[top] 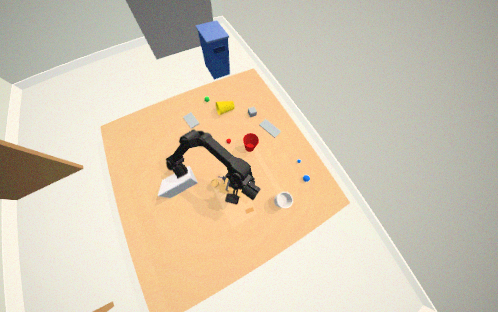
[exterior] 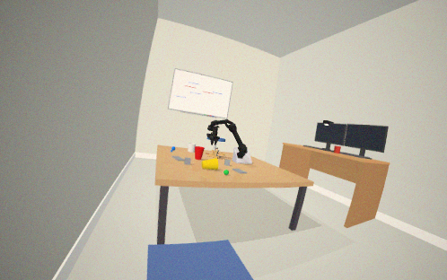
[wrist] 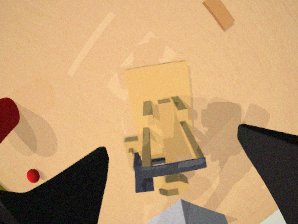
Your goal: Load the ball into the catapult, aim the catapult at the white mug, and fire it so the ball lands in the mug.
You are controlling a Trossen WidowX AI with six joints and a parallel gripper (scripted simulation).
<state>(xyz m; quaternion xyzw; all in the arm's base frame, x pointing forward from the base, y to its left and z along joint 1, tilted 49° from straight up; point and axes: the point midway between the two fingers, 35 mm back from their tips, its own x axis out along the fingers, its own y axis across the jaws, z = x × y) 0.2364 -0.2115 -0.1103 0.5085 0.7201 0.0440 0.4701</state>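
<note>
Now: gripper tip 30 cm to the right of the red ball, 12 cm above it and 11 cm short of it. Also, from my gripper tip: white mug: 20 cm to the right, 20 cm ahead, 10 cm below; tan wooden catapult: 8 cm below, 6 cm to the left, 4 cm behind; small wooden block: 15 cm to the right, 13 cm below, 1 cm ahead.
</note>
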